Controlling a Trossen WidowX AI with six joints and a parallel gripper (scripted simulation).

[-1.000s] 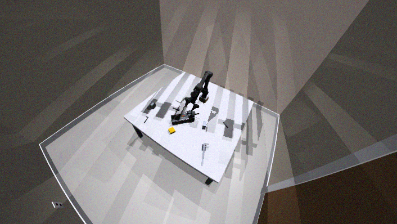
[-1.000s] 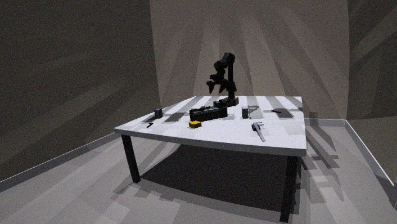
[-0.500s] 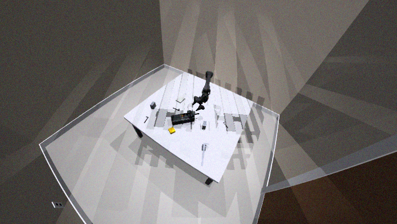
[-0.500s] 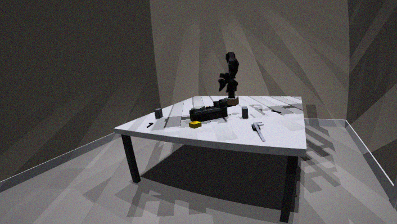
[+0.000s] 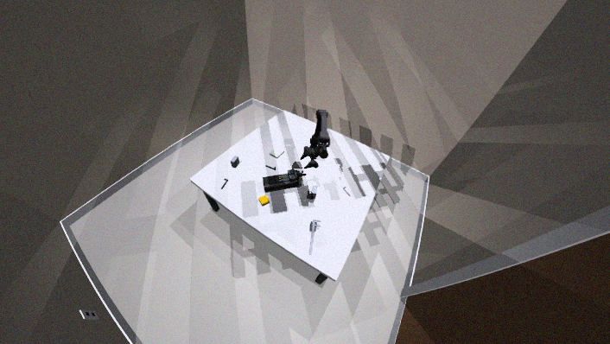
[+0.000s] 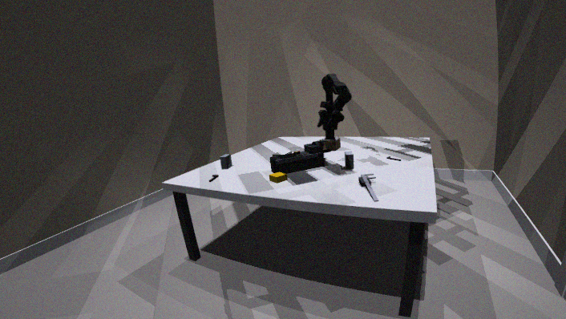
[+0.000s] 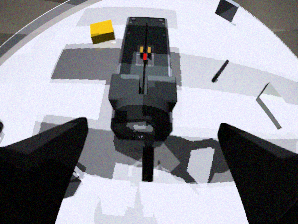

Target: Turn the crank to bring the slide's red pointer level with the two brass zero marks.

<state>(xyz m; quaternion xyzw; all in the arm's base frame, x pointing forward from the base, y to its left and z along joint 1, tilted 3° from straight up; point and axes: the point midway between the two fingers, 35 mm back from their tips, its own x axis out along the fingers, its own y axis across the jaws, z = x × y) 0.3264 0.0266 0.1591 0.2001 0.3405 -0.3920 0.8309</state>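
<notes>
Right now the dark crank handle is 1 cm behind my gripper tip, 1 cm to the left of it and 13 cm below it. Round my gripper tip: yellow block 29 cm ahead, 16 cm to the right, 18 cm below; then red pointer 10 cm ahead, 11 cm to the right, 11 cm below.
</notes>
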